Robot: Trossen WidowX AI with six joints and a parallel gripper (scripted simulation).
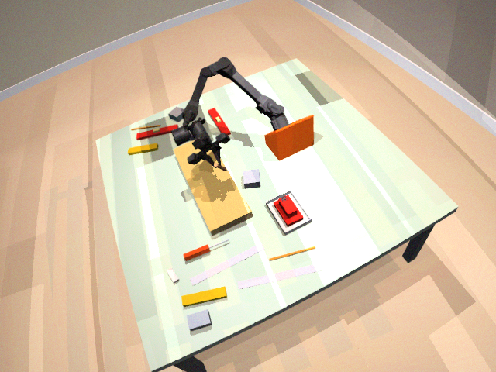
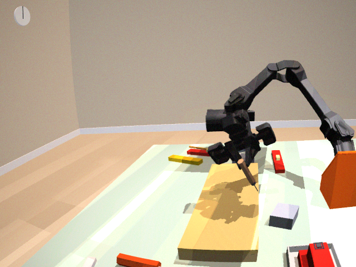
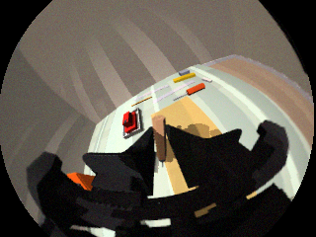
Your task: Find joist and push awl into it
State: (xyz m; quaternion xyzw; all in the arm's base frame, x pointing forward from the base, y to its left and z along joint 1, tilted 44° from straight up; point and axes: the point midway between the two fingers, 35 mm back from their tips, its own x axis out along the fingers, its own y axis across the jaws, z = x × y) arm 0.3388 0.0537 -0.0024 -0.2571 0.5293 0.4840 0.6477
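The awl lies 50 mm below my gripper tip, 20 mm to the right of it and 20 mm behind it. Round my gripper tip: white tray: 240 mm to the left, 160 mm behind, 150 mm below; then red stud finder: 220 mm to the left, 160 mm behind, 120 mm below.
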